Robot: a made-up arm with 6 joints. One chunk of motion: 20 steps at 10 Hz.
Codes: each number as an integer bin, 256 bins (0 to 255) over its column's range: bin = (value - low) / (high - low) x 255, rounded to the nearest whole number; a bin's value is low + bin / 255 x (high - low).
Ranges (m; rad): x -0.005..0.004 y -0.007..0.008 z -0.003..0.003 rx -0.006..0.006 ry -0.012..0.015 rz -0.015..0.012
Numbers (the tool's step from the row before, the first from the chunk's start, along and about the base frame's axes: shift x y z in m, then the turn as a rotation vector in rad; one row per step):
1: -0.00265 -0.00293 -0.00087 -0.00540 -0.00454 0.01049
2: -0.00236 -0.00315 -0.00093 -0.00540 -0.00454 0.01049
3: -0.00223 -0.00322 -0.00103 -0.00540 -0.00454 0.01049
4: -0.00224 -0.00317 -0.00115 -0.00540 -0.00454 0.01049
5: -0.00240 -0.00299 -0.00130 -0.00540 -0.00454 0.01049
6: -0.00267 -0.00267 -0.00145 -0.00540 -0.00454 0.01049
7: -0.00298 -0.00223 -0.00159 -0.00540 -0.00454 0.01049
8: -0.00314 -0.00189 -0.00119 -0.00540 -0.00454 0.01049
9: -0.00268 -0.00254 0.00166 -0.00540 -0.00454 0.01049
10: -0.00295 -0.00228 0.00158 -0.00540 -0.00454 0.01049
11: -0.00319 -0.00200 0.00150 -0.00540 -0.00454 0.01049
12: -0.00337 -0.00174 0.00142 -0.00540 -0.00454 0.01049
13: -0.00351 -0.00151 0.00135 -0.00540 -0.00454 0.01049
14: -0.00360 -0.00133 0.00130 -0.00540 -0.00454 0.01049
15: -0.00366 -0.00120 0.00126 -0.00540 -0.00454 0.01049
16: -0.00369 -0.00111 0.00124 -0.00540 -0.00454 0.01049
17: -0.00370 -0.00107 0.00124 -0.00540 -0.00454 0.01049
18: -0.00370 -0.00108 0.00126 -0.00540 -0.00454 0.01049
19: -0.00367 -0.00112 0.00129 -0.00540 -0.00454 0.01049
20: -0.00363 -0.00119 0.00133 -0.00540 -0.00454 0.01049
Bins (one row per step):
1: 67 69 91 13 70 241
2: 75 65 88 13 70 241
3: 78 64 84 13 70 241
4: 78 65 79 13 70 241
5: 74 68 72 13 70 241
6: 66 74 66 13 70 241
7: 57 81 60 13 70 241
8: 53 87 77 13 70 241
9: 66 76 198 13 70 241
10: 58 80 195 13 70 241
11: 51 85 191 13 70 241
12: 46 89 188 13 70 241
13: 42 93 185 13 70 241
14: 40 96 183 13 70 241
15: 38 99 181 13 70 241
16: 37 100 180 13 70 241
17: 37 101 180 13 70 241
18: 37 101 181 13 70 241
19: 38 100 182 13 70 241
20: 39 99 184 13 70 241

